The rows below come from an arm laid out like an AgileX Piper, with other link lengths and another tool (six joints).
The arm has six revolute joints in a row. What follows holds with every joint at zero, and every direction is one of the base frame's. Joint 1 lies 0.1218 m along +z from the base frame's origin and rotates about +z. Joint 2 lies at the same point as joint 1 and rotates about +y. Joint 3 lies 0.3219 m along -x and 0.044 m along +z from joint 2 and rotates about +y. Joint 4 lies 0.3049 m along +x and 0.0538 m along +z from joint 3 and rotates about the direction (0.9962, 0, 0.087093). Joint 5 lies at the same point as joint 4 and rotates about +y. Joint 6 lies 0.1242 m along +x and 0.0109 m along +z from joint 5 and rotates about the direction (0.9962, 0, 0.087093). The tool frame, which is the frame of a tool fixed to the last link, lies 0.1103 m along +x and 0.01 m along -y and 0.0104 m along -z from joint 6; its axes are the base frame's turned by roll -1.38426, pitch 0.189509 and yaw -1.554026 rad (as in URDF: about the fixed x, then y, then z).
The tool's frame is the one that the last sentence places.
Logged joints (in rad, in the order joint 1, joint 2, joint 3, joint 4, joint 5, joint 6), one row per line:
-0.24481 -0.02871 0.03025 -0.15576 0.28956 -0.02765
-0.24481 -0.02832 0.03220 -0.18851 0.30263 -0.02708
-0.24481 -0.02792 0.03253 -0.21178 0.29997 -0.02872
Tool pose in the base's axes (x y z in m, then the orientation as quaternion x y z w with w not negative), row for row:
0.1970 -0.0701 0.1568 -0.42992 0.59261 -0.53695 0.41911
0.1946 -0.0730 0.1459 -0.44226 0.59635 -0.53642 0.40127
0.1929 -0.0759 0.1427 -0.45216 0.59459 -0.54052 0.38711
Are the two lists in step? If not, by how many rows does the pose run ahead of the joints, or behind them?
The pose runs 1 row behind the joints: the pose in row i belongs to the joints in row i - 1.
